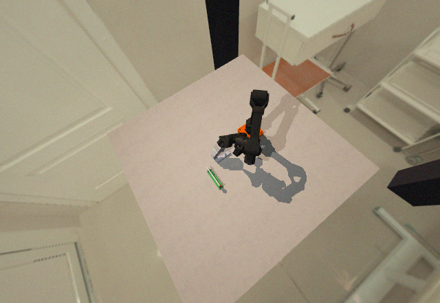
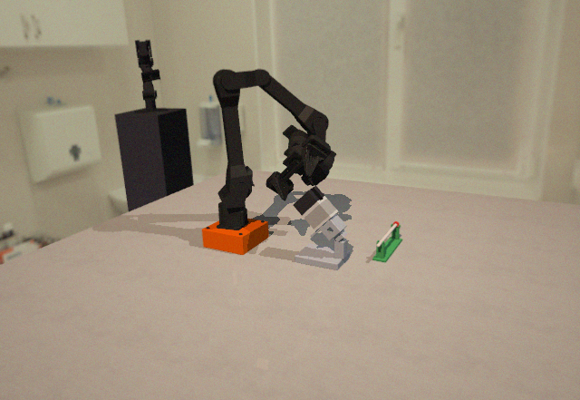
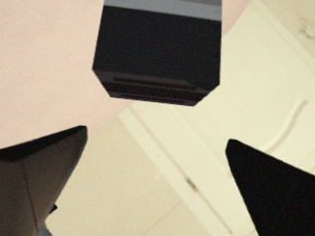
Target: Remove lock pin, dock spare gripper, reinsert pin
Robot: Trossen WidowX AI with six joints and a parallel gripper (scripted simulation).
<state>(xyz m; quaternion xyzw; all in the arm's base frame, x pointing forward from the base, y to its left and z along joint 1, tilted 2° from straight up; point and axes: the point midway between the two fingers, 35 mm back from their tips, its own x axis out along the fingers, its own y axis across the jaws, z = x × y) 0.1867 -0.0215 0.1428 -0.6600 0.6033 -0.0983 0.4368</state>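
Now: the green stand 20 cm ahead of my gripper tip, 11 cm to the left of it and 15 cm below it. The rest, counted from my gripper tip: grey mount (8 cm ahead, 1 cm to the left, 12 cm below); spare gripper (5 cm ahead, 1 cm to the left, 6 cm below).
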